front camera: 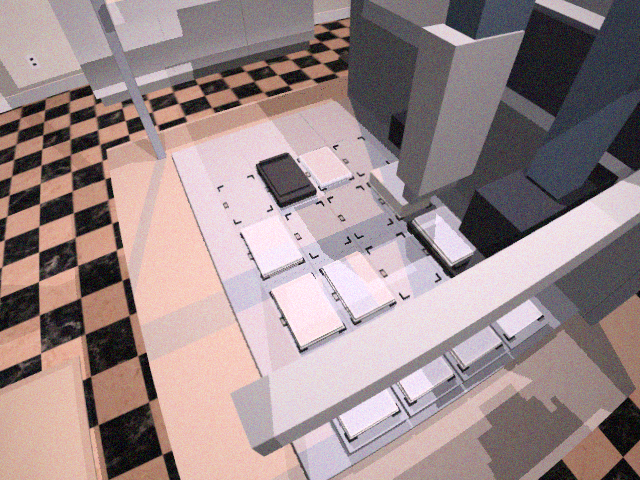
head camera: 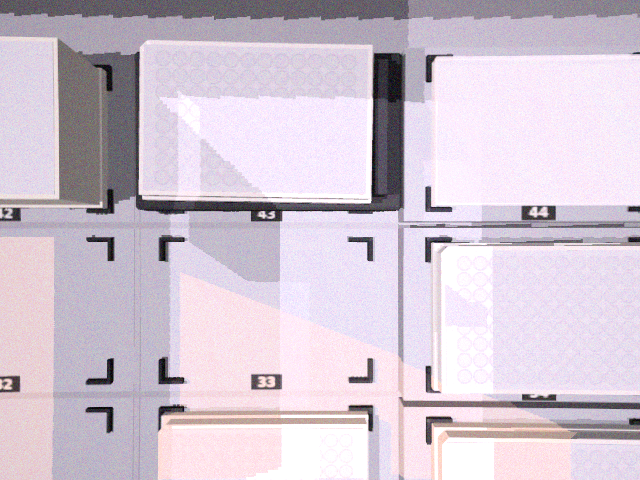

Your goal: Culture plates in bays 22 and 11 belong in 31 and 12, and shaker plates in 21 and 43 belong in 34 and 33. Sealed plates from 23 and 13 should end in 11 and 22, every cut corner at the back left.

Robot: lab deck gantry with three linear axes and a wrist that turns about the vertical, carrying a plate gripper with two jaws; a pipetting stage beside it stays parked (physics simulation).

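Frame: origin at the robot's base, x up, y back, z right, level; centimetres.
Seen in the pictures: robot's base, link origin: (front camera: pixel 219 188).
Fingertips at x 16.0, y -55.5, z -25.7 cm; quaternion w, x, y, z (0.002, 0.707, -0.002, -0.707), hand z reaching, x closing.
Observation:
Pixels of each thing's top centre, then the offset from my fingertips to it. "*": a spot on its surface instead.
- bay 31, surface spot: (front camera: pixel 325 166) * dx -14.6, dy +48.3, dz +0.2 cm
- bay 12, surface spot: (front camera: pixel 271 245) * dx -14.4, dy +32.0, dz +21.5 cm
- bay 13, surface spot: (front camera: pixel 310 311) * dx -14.6, dy +15.2, dz +21.1 cm
- bay 23, surface spot: (head camera: pixel 232 449) * dx -14.6, dy +18.2, dz +8.0 cm
- black shaker, top centre: (front camera: pixel 284 172) dx -12.9, dy +49.5, dz +10.6 cm
- Bay 33, surface spot: (head camera: pixel 266 315) * dx -16.0, dy +16.4, dz +0.4 cm
- bay 44, surface spot: (head camera: pixel 537 129) * dx -13.7, dy +0.5, dz -10.8 cm
- bay 24, surface spot: (head camera: pixel 532 459) * dx -13.1, dy +1.2, dz +7.7 cm
- bay 14, surface spot: (front camera: pixel 368 414) * dx -13.1, dy -4.8, dz +21.6 cm
- tall white block, surface spot: (head camera: pixel 25 118) * dx -11.8, dy +28.1, dz -10.7 cm
My gripper's dark body (front camera: pixel 509 211) hangs over the fourth column in the front view; its jaws are hidden behind the front beam and do not show in the head view. A plate (front camera: pixel 475 347) (head camera: pixel 537 320) sits in bay 34, cut corner at the top left of the head view. A plate (front camera: pixel 445 240) (head camera: pixel 258 124) sits on the black shaker in bay 43. Plates are in bay 31 (front camera: pixel 325 166), bay 12 (front camera: pixel 271 245), bay 13 (front camera: pixel 310 311) and bay 23 (front camera: pixel 361 289) (head camera: pixel 232 449). The black shaker (front camera: pixel 286 178) in bay 21 bears no plate. Bay 33 (head camera: pixel 266 315) holds no plate.
Plates also sit in bay 44 (front camera: pixel 519 318) (head camera: pixel 537 129), bay 24 (front camera: pixel 426 379) (head camera: pixel 532 459) and bay 14 (front camera: pixel 368 414). A tall white block (head camera: pixel 25 118) stands in bay 42. A grey block (front camera: pixel 439 113) hangs near it. The pale front beam (front camera: pixel 413 335) crosses the front view.

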